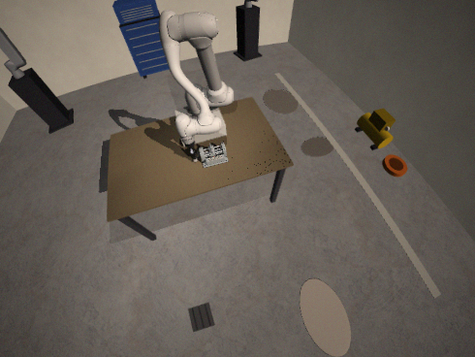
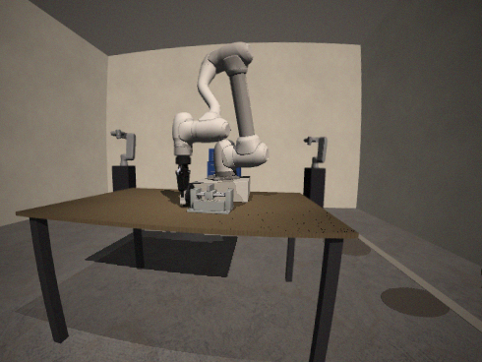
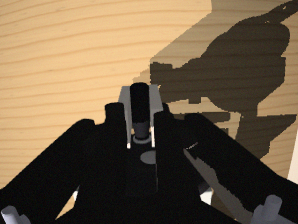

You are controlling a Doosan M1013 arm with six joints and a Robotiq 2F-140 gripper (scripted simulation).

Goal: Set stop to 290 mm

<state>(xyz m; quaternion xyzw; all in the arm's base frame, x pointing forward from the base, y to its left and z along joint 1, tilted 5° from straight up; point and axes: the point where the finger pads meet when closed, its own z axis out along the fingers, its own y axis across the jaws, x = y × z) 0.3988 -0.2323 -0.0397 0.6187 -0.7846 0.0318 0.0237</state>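
Now: the grey stop fixture 40 mm ahead of my hand, 140 mm to the left of it and 30 mm above it. Also, from my hand: black handwheel handle: 20 mm below.
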